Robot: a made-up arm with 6 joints. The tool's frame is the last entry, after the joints.
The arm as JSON. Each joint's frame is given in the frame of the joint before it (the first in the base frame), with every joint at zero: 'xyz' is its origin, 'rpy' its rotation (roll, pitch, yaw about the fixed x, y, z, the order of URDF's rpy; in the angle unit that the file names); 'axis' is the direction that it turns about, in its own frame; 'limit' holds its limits. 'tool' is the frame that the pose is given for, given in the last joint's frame.
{
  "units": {
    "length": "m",
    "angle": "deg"
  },
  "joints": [
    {
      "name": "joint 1",
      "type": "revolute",
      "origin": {
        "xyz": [
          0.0,
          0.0,
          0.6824
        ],
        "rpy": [
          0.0,
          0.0,
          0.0
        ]
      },
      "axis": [
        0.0,
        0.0,
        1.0
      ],
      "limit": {
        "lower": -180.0,
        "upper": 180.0
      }
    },
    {
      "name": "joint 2",
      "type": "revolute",
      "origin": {
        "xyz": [
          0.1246,
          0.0,
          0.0
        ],
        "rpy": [
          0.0,
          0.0,
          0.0
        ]
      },
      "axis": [
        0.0,
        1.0,
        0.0
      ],
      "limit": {
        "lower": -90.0,
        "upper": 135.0
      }
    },
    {
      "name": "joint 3",
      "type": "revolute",
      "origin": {
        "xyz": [
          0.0,
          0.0,
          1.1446
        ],
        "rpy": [
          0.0,
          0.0,
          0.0
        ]
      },
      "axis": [
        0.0,
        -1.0,
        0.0
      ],
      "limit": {
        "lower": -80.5,
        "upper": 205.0
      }
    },
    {
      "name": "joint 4",
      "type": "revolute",
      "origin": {
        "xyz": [
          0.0,
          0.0,
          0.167
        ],
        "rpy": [
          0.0,
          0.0,
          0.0
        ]
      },
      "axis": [
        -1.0,
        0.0,
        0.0
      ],
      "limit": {
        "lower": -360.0,
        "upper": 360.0
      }
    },
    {
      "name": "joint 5",
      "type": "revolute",
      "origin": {
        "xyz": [
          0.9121,
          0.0,
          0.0
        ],
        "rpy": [
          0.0,
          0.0,
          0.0
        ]
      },
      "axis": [
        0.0,
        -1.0,
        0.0
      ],
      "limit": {
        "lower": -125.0,
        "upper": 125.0
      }
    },
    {
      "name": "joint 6",
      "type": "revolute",
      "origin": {
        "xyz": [
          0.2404,
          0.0,
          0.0
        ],
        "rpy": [
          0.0,
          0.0,
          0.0
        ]
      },
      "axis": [
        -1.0,
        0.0,
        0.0
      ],
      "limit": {
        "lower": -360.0,
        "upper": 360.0
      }
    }
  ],
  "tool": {
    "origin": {
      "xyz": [
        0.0,
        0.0,
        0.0
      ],
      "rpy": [
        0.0,
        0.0,
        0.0
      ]
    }
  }
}
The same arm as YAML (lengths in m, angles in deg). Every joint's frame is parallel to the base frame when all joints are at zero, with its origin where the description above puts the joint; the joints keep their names.
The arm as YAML. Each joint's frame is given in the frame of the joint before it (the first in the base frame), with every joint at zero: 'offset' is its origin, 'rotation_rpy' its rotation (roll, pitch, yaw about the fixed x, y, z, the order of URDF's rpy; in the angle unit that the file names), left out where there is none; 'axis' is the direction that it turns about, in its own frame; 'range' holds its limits. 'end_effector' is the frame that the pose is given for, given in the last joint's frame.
length_unit: m
angle_unit: deg
chain:
  - id: joint 1
    offset: [0.0, 0.0, 0.6824]
    axis: "+z"
    range: [-180.0, 180.0]
  - id: joint 2
    offset: [0.1246, 0.0, 0.0]
    axis: "+y"
    range: [-90.0, 135.0]
  - id: joint 3
    offset: [0.0, 0.0, 1.1446]
    axis: "-y"
    range: [-80.5, 205.0]
  - id: joint 4
    offset: [0.0, 0.0, 0.167]
    axis: "-x"
    range: [-360.0, 360.0]
  - id: joint 5
    offset: [0.9121, 0.0, 0.0]
    axis: "-y"
    range: [-125.0, 125.0]
  - id: joint 6
    offset: [0.2404, 0.0, 0.0]
    axis: "-x"
    range: [-360.0, 360.0]
end_effector:
  offset: [0.0, 0.0, 0.0]

